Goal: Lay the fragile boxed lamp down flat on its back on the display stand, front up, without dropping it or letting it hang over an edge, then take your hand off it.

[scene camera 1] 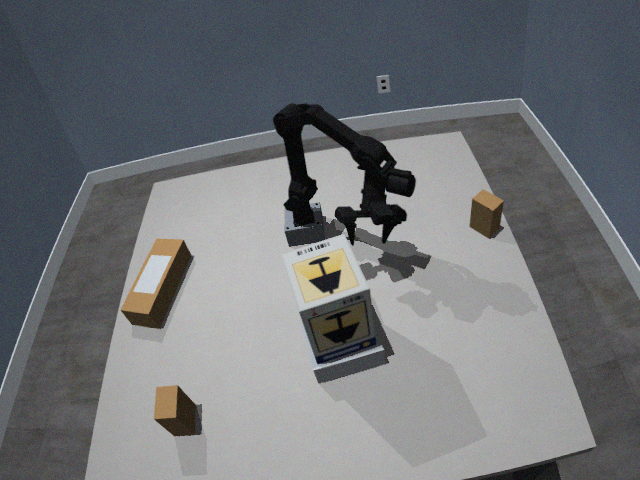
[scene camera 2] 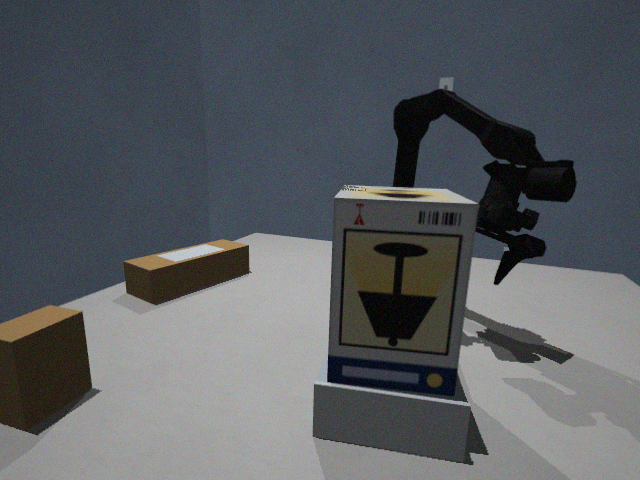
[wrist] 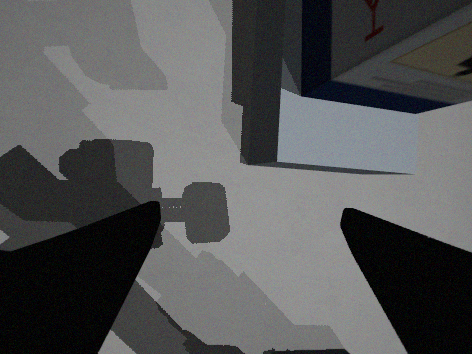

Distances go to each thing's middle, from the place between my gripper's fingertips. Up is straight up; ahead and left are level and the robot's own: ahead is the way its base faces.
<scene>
I see my gripper 170 mm short of the display stand (scene camera 2: 433, 425), 130 mm to the left of it and 100 mm above it.
</scene>
